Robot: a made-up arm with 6 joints. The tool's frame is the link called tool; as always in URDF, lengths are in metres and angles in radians. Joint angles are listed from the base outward. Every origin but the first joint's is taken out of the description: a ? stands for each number. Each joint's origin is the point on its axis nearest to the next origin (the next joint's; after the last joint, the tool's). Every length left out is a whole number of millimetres.
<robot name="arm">
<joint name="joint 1" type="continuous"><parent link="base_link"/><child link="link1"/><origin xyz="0 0 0.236" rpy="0 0 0"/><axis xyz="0 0 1"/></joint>
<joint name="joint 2" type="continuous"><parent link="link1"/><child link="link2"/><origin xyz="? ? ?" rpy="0 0 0"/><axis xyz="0 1 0"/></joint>
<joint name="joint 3" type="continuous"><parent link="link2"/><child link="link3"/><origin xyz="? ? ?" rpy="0 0 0"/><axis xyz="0 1 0"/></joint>
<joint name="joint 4" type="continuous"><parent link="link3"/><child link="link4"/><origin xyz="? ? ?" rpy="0 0 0"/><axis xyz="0 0 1"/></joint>
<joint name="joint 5" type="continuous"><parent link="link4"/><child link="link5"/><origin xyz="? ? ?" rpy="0 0 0"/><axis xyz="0 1 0"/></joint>
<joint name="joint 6" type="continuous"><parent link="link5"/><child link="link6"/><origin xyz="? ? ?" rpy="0 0 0"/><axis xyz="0 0 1"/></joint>
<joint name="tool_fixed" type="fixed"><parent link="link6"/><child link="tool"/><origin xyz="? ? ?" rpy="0 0 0"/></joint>
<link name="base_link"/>
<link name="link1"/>
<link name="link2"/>
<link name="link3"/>
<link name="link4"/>
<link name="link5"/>
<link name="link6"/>
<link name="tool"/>
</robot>
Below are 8 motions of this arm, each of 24 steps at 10 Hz.
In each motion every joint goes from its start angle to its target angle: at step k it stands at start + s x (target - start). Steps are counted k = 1, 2, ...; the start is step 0. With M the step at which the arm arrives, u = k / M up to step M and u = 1 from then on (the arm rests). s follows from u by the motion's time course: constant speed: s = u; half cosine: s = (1 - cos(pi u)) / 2; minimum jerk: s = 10 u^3 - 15 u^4 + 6 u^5.
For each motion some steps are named. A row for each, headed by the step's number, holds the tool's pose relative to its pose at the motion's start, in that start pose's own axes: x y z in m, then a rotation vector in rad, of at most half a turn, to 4 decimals.
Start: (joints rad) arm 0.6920 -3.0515 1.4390 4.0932 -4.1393 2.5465
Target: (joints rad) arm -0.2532 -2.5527 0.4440 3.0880 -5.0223 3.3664
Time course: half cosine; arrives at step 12
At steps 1, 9, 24:
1: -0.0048 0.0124 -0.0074 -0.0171 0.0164 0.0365
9: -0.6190 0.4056 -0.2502 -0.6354 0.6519 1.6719
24: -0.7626 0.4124 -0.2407 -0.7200 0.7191 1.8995

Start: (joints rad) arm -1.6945 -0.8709 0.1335 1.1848 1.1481 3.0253
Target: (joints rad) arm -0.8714 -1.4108 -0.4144 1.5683 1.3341 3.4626
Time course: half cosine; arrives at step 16
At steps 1, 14, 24:
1: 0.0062 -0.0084 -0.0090 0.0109 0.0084 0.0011
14: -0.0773 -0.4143 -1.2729 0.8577 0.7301 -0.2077
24: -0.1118 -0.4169 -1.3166 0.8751 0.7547 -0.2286

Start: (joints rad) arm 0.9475 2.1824 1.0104 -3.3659 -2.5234 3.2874
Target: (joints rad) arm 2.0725 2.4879 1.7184 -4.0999 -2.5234 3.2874
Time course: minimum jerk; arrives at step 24
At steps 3, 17, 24:
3: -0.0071 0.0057 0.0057 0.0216 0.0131 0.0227
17: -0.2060 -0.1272 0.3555 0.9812 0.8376 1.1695
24: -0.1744 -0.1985 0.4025 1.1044 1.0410 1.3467

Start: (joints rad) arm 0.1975 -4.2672 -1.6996 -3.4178 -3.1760 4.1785
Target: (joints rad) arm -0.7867 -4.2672 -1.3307 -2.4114 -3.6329 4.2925
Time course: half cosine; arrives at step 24
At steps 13, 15, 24:
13: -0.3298 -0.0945 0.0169 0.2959 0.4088 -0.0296
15: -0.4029 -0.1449 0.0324 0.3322 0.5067 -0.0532
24: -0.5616 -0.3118 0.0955 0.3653 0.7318 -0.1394

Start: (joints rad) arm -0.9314 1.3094 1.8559 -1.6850 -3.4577 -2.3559
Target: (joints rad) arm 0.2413 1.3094 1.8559 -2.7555 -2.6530 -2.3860
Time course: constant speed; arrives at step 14
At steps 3, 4, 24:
3: -0.0875 0.0924 -0.0343 -0.2020 -0.0458 0.4618
4: -0.1240 0.1132 -0.0466 -0.2543 -0.0712 0.6204
24: -0.4530 0.0371 -0.1327 -0.1894 -0.4470 2.2470

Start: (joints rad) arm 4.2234 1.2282 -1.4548 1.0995 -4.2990 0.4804
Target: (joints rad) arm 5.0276 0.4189 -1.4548 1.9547 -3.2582 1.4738
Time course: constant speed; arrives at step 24
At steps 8, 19, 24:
8: 0.1257 0.2212 -0.1450 -0.1588 0.3169 -0.1558
19: 0.3227 0.2628 -0.4260 -0.0364 0.4268 -0.5059
24: 0.3919 0.1980 -0.5420 0.0649 0.2822 -0.6382

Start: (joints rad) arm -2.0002 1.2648 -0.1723 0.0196 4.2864 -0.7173
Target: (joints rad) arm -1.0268 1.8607 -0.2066 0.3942 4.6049 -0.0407
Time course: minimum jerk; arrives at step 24
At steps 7, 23, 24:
7: -0.1123 0.0744 -0.0806 0.0401 0.2098 0.1758
23: -1.0398 0.2539 -0.1928 0.3471 1.2811 1.2740
24: -1.0406 0.2538 -0.1926 0.3474 1.2819 1.2749

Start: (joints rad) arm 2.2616 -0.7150 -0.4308 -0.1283 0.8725 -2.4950
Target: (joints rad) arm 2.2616 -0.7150 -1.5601 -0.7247 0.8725 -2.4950
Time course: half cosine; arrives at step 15
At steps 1, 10, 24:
1: 0.0078 -0.0030 -0.0070 0.0026 0.0134 -0.0029
10: 0.3224 -0.0566 -0.6590 0.0750 0.9475 -0.0446
24: 0.3099 0.0006 -0.9091 0.0603 1.2602 0.0214

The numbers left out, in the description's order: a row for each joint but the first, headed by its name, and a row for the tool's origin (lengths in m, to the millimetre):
joint 2: 0 0.031 0
joint 3: 0 0 0.416
joint 4: 0 0 0.739
joint 5: 0 0 0
joint 6: 0 0 0.186
tool: 0 0 0

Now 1 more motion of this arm.
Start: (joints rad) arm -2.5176 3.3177 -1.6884 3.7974 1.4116 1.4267
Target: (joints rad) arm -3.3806 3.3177 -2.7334 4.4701 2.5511 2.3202
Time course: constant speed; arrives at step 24
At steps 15, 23, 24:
15: 0.0657 -0.4686 0.3019 1.5741 0.0874 0.5373
23: -0.0006 -0.6709 0.2766 2.3460 -0.2878 0.7243
24: -0.0141 -0.6896 0.2688 2.4329 -0.3501 0.7410

